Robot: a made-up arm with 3 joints. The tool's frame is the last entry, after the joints.
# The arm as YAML. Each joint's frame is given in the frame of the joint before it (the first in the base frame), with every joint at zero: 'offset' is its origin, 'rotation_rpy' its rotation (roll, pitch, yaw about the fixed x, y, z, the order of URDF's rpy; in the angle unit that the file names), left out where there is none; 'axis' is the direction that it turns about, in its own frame. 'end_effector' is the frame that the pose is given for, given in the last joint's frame.
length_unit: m
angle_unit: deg
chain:
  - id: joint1
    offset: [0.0, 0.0, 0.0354]
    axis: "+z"
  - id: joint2
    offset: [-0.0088, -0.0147, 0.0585]
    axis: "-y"
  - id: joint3
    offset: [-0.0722, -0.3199, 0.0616]
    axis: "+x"
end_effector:
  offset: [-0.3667, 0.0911, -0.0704]
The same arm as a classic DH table. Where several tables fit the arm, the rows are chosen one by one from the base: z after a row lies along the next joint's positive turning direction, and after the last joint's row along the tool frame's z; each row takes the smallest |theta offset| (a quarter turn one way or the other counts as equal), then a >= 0, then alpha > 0; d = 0 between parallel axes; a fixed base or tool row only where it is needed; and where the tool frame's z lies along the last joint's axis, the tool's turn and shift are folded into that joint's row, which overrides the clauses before.
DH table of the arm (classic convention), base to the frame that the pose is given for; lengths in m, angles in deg. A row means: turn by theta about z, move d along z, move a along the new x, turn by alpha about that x. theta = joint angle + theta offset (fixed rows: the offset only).
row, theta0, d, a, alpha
joint1, 0.00, 0.0939, -0.0088, 90.00
joint2, 90.00, 0.3346, 0.0616, 90.00
joint3, -90.00, -0.4389, 0.0911, -90.00
tool (fixed), -90.00, -0.0704, 0.0000, 0.00

